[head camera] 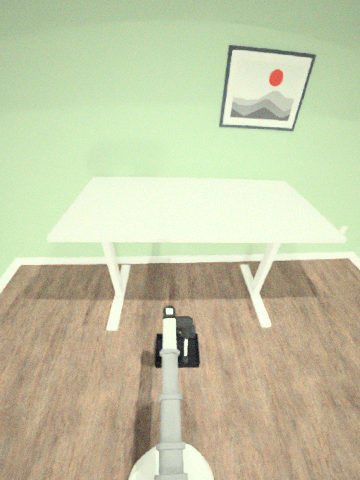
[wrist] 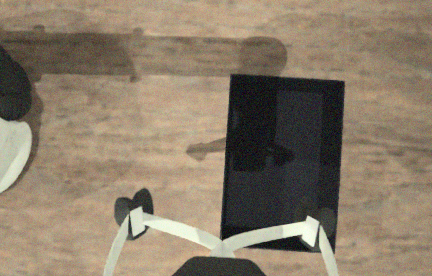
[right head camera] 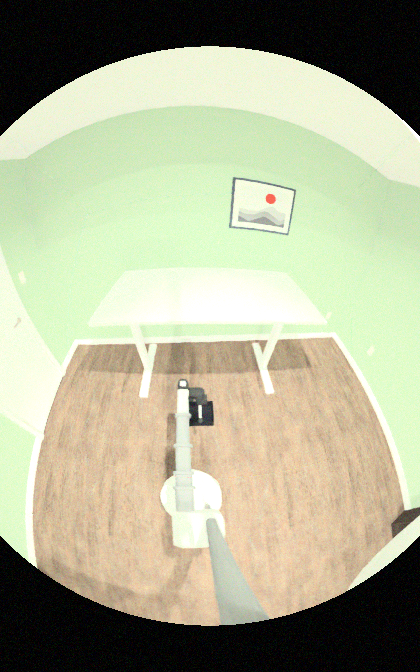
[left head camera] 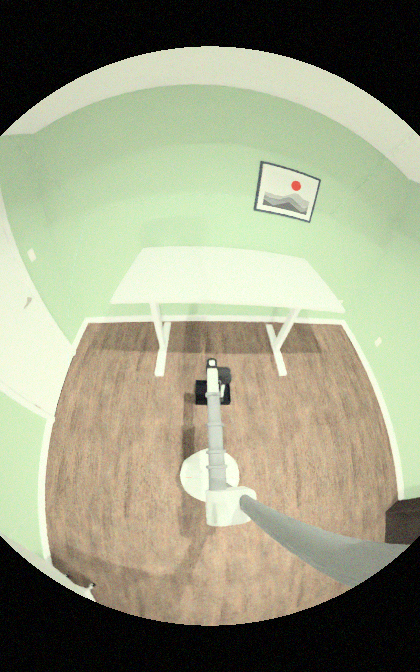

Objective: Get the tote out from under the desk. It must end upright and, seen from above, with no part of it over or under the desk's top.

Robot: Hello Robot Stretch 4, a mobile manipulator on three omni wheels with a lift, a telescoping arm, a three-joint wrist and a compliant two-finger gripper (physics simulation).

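Places are measured from the robot's base along level axes (x ahead, y left, z up), in metres.
Pixels of known places: gripper, between the fingertips: (head camera: 184, 348) (wrist: 223, 209) (left head camera: 219, 390).
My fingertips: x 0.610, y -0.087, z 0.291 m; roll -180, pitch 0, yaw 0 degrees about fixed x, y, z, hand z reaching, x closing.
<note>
For each thing: its top centre in the pictures, then the offset to it from my fingertips. "spot": a spot on its surface instead. Level surfaces: height alone.
- black tote, centre of its top: (wrist: 282, 163) (head camera: 177, 347) (right head camera: 195, 411) (left head camera: 212, 390) dy +0.032, dx +0.098, dz -0.218 m
- white desk, height of its surface: dz +0.632 m
- desk's left leg, a spot on its surface: (head camera: 112, 265) spot: dy +0.520, dx +0.594, dz +0.095 m
- right leg, a spot on its surface: (head camera: 265, 265) spot: dy -0.691, dx +0.585, dz +0.084 m
The black tote (head camera: 193, 359) (left head camera: 201, 398) (right head camera: 208, 419) (wrist: 300, 150) stands upright on the floor, its open top up and its inside showing in the wrist view. It lies between the robot's base and the white desk (head camera: 190, 210) (left head camera: 220, 275) (right head camera: 210, 295), a little nearer the robot than the front ends of the desk's feet. The exact gap from above between tote and desk top's edge cannot be told. My gripper (head camera: 185, 348) (left head camera: 222, 391) (right head camera: 200, 412) (wrist: 223, 209) is open and empty above the tote; in the wrist view one fingertip shows over the tote, the other over floor beside it. The arm hides part of the tote.
The desk's left leg (head camera: 112, 265) and right leg (head camera: 265, 265) stand on long feet, one to each side beyond the tote. The round white base (head camera: 200, 462) (left head camera: 190, 475) (right head camera: 215, 495) is below the arm. A dark brown object (left head camera: 402, 520) stands at the far right. A wall is behind the desk.
</note>
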